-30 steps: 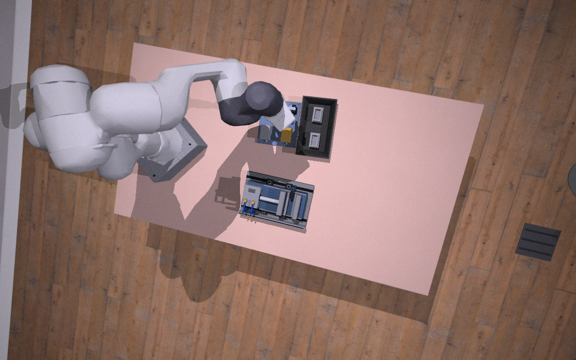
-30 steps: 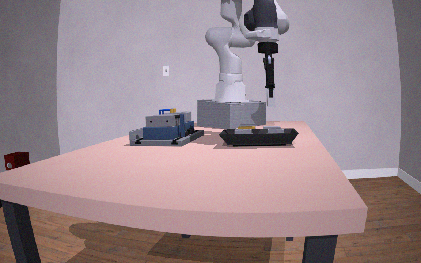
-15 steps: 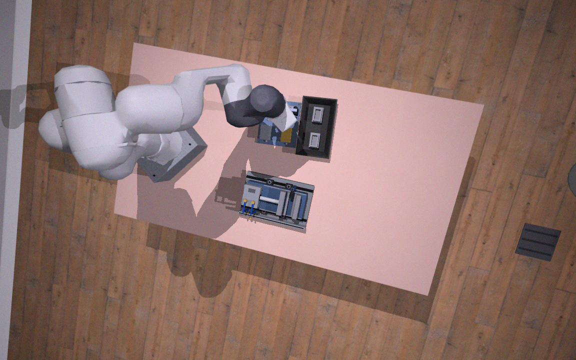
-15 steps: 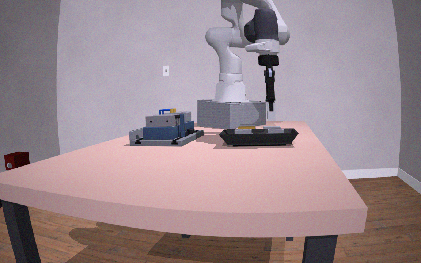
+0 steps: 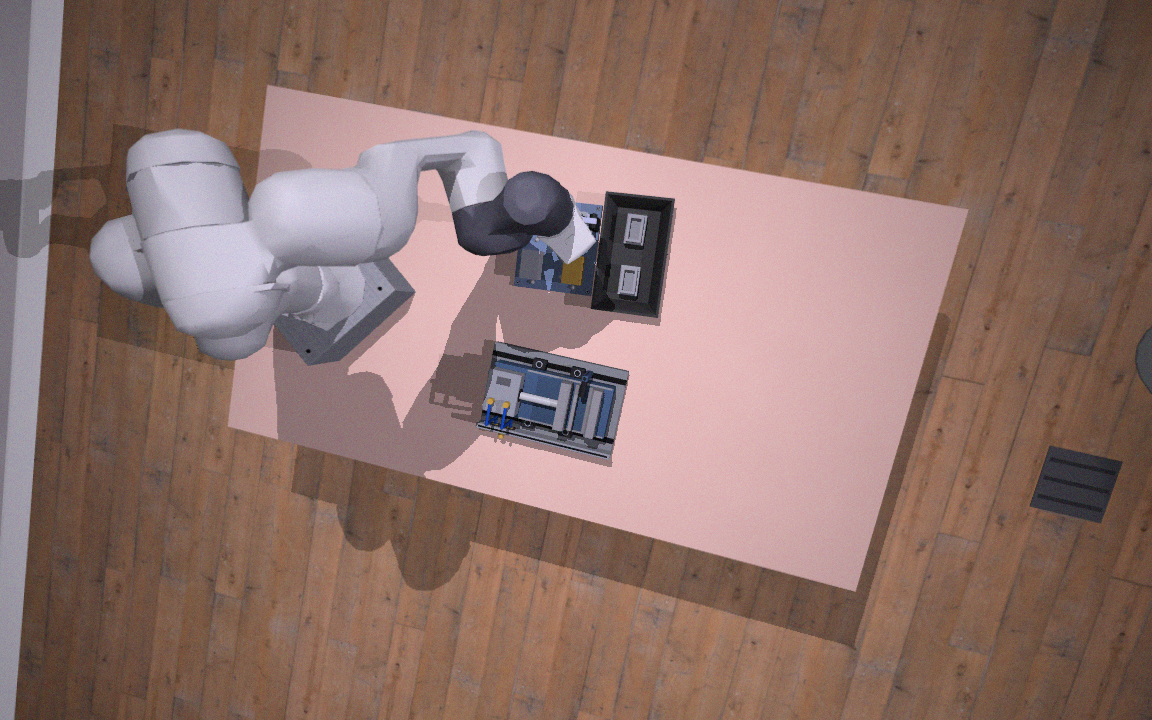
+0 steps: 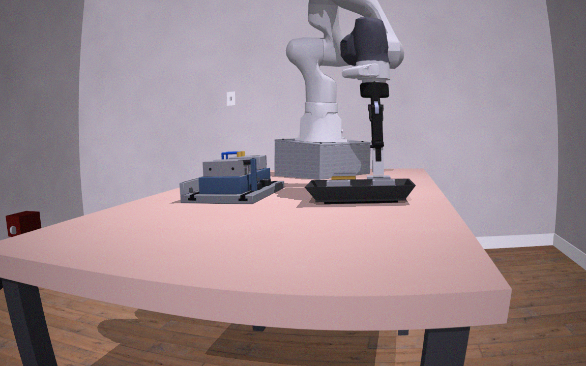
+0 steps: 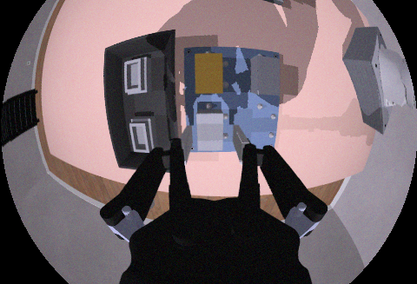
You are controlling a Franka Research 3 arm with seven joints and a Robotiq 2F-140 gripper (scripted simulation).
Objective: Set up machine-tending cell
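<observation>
The aluminium blank is 5 cm below my hand. Round my hand: cylinder: 8 cm behind, 37 cm to the right; then brass blank: 1 cm ahead, 9 cm to the right, 5 cm below; then vise: 2 cm ahead, 37 cm to the right, 4 cm below.
</observation>
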